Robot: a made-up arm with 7 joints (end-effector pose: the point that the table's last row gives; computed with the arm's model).
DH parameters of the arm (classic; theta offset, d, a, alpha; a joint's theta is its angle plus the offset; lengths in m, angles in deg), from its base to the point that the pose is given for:
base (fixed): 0 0 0 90
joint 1: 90 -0.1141 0 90
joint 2: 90 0 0 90
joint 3: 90 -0.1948 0 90
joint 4: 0 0 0 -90
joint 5: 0 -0.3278 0 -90
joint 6: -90 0 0 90
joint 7: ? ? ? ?
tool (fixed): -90 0 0 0
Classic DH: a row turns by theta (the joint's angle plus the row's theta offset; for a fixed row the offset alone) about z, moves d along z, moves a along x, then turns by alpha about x.
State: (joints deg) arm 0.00 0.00 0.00 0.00 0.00 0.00 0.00
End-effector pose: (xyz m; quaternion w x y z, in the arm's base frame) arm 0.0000 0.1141 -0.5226 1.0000 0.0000 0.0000 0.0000
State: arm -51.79 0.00 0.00 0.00 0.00 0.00 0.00
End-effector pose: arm -0.4106 0.1141 -0.3233 0.8996 0.0000 0.4367 0.0000
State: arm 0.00 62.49 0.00 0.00 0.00 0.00 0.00
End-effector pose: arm 0.0000 0.5776 -0.2414 0.8550 0.5187 0.0000 0.0000
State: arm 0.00 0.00 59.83 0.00 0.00 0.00 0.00
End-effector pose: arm 0.0000 0.1141 -0.5226 0.8668 0.0000 0.0000 0.4987
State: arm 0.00 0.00 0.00 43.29 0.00 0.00 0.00
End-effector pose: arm 0.2248 0.1141 -0.4334 0.9295 0.0000 -0.3689 0.0000
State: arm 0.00 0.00 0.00 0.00 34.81 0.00 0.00
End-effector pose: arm 0.0000 0.1141 -0.5226 0.9542 0.0000 0.0000 0.2991
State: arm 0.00 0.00 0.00 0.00 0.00 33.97 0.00
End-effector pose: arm 0.0000 0.1141 -0.5226 0.9564 0.0000 0.2921 0.0000
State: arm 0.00 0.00 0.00 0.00 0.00 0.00 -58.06
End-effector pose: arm 0.0000 0.1141 -0.5226 0.8744 0.4853 0.0000 0.0000
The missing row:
joint 7: 90 0 0 90
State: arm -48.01 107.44 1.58 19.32 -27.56 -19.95 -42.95
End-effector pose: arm 0.1869 0.5942 0.0224 0.2748 0.6630 -0.0480 -0.6947
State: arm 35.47 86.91 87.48 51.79 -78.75 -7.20 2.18
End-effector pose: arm -0.1274 0.5250 0.1984 0.3149 0.8943 -0.2122 0.2368
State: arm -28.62 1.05 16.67 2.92 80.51 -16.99 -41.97
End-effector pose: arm -0.2360 0.1285 -0.4659 0.5154 0.5015 0.2846 0.6339
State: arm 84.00 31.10 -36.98 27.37 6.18 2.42 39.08
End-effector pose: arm 0.4729 0.2875 0.0713 0.6838 0.1101 -0.6352 -0.3417
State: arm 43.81 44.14 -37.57 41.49 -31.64 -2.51 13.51
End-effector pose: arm 0.4068 0.3257 -0.1754 0.6634 0.3999 -0.3409 -0.5327
